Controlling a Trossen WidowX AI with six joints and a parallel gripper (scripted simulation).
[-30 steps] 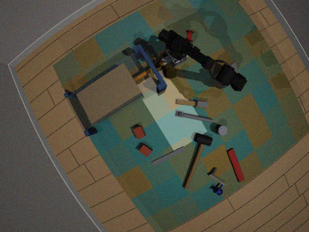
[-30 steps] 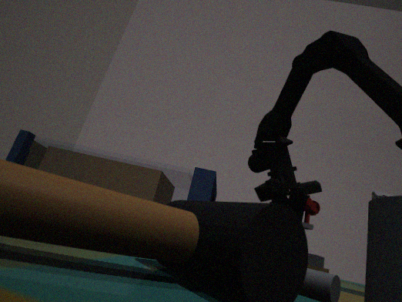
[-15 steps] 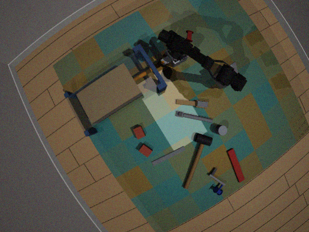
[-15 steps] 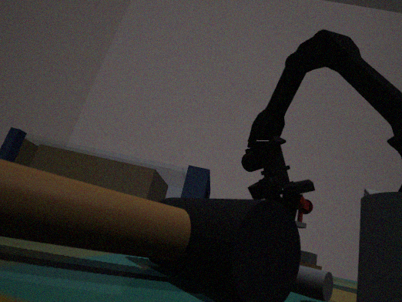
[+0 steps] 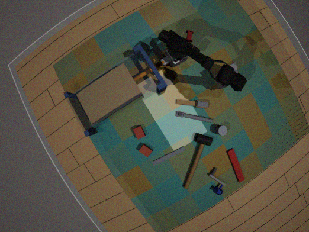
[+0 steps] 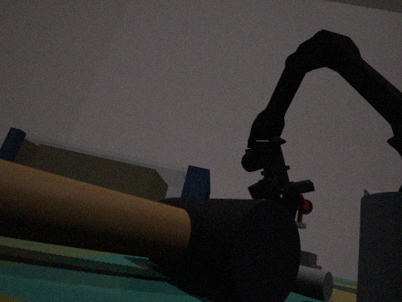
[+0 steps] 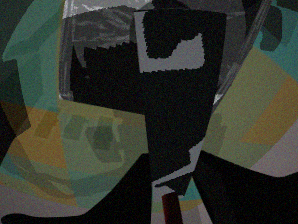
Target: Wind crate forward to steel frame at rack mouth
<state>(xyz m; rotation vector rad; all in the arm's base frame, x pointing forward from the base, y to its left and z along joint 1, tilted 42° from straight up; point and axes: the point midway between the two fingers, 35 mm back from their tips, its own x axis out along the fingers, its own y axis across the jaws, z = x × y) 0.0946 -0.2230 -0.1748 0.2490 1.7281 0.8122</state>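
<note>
My gripper tip is now 3 cm past the red knob, 1 cm to the left of it and 5 cm below it. Round my gripper tip: red-knobbed crank 2 cm above; grey winch 5 cm ahead, 1 cm to the left, 7 cm below; blue steel frame 22 cm ahead.
</note>
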